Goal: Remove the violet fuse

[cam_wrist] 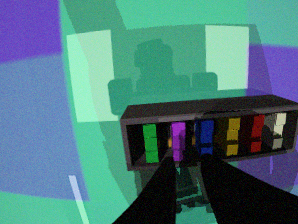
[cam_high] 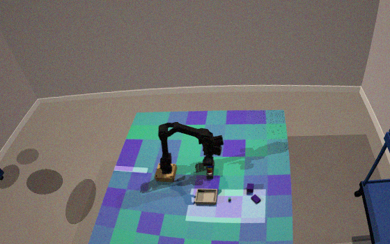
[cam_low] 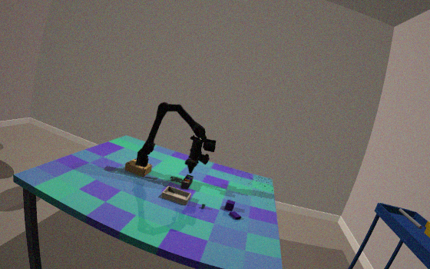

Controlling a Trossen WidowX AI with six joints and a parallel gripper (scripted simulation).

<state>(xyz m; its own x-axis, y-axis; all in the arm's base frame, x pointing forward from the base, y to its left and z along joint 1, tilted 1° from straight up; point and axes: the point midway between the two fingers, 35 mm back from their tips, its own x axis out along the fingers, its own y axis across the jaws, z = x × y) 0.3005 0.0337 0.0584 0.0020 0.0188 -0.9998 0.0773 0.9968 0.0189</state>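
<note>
The violet fuse lies 40 mm below my gripper tip.
</note>
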